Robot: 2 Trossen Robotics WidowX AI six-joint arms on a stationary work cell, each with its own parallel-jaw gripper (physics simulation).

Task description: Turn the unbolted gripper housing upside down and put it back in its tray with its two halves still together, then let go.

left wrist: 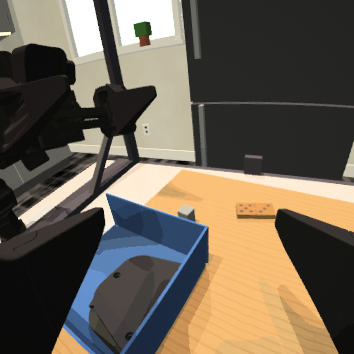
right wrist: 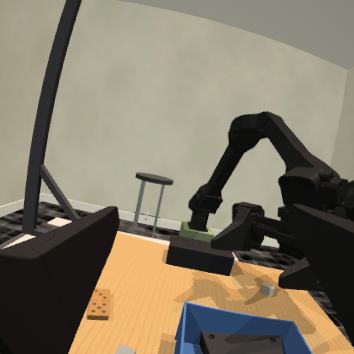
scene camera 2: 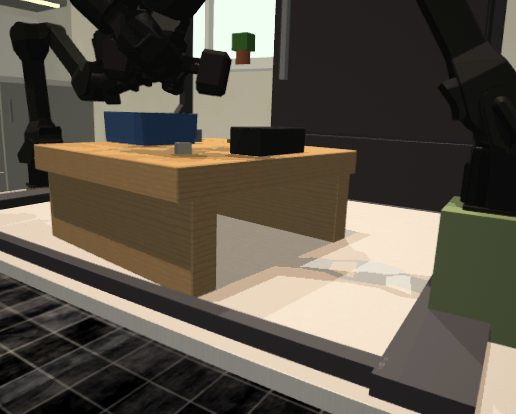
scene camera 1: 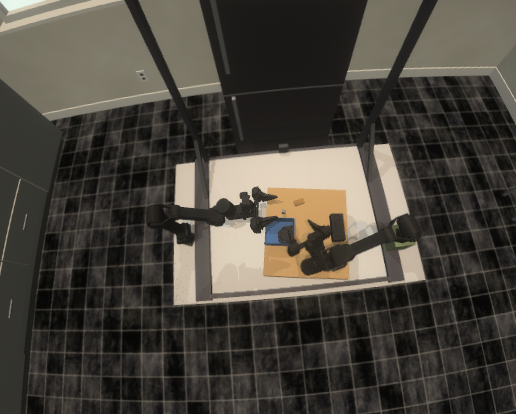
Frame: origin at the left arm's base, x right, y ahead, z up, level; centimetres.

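Seen in the pictures: left gripper, fingertip midpoint: (left wrist: 191, 216) (right wrist: 239, 259) (scene camera 2: 183, 83) (scene camera 1: 298, 224); right gripper, fingertip midpoint: (left wrist: 120, 86) (right wrist: 203, 213) (scene camera 1: 277, 206); left arm's base, link origin: (right wrist: 196, 226) (scene camera 2: 498, 209); right arm's base, link origin: (left wrist: 11, 230) (scene camera 2: 41, 185) (scene camera 1: 187, 238).
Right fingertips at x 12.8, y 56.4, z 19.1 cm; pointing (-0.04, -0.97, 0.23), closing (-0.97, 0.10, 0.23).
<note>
Offsets run from my right fingertips to a thing's top centre.
The dark gripper housing {dx -7.9, dy -3.1, dz -12.0 cm} (scene camera 1: 286, 234) (left wrist: 132, 295) (right wrist: 242, 344) lies inside the blue tray {dx -6.8, dy -0.1, dz -10.7 cm} (scene camera 1: 280, 220) (scene camera 2: 170, 128) (left wrist: 170, 305) (right wrist: 240, 320). Its broad face with screw holes shows, with a seam along one edge in the left wrist view. The tray's walls hide it in scene camera 2. My left gripper (scene camera 1: 300, 236) (left wrist: 191, 216) is open and empty, above and to the right of the tray in scene camera 1. My right gripper (scene camera 1: 276, 208) is open and empty, near the tray's upper edge in that view.
A black box {dx -7.3, dy -25.2, dz -12.3 cm} (scene camera 1: 337, 227) (scene camera 2: 267, 140) (right wrist: 200, 256) stands on the wooden table (scene camera 1: 320, 197) (scene camera 2: 115, 160). A dotted orange block {dx +6.7, dy -10.5, dz -15.3 cm} (scene camera 1: 298, 202) (left wrist: 255, 210) (right wrist: 99, 303) lies there. One small grey block {dx +2.6, dy -3.0, dz -13.7 cm} (left wrist: 186, 213) is beside the tray, another grey block {dx -18.4, dy -18.3, dz -14.6 cm} (scene camera 2: 183, 148) (right wrist: 267, 288) on its other side.
</note>
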